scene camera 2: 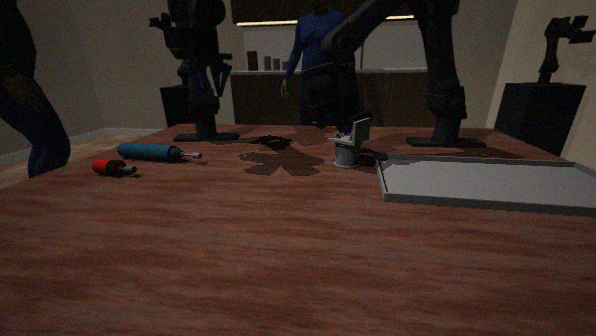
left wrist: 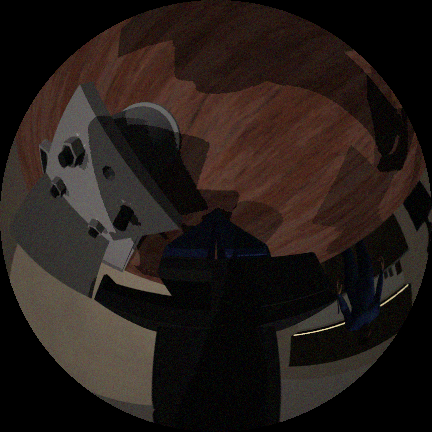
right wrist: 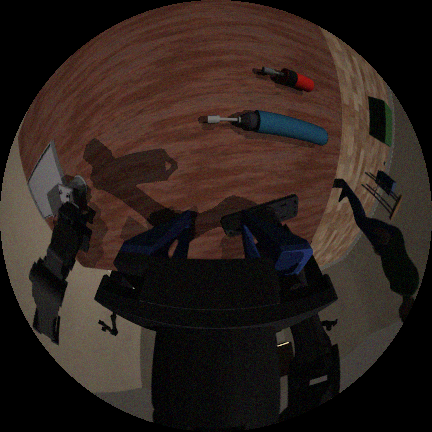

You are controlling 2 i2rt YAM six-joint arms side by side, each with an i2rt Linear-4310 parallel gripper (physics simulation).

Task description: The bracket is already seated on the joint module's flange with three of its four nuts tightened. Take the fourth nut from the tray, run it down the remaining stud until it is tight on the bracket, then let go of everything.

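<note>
The grey bracket sits on the upright round joint module. In the left wrist view, hex nuts on studs show on the bracket's flat plate, with one nut in light and another nut in shadow at its near corner; how tight they are cannot be told. My left gripper is shut and empty, close beside the bracket. My right gripper is open and empty, high above the table and away from the bracket. The grey tray stands beside the module; no loose nut can be made out in it.
A blue-handled driver and a short red-handled driver lie on the wooden table at the left of the scene view. A person in blue stands behind the table, another person at the left.
</note>
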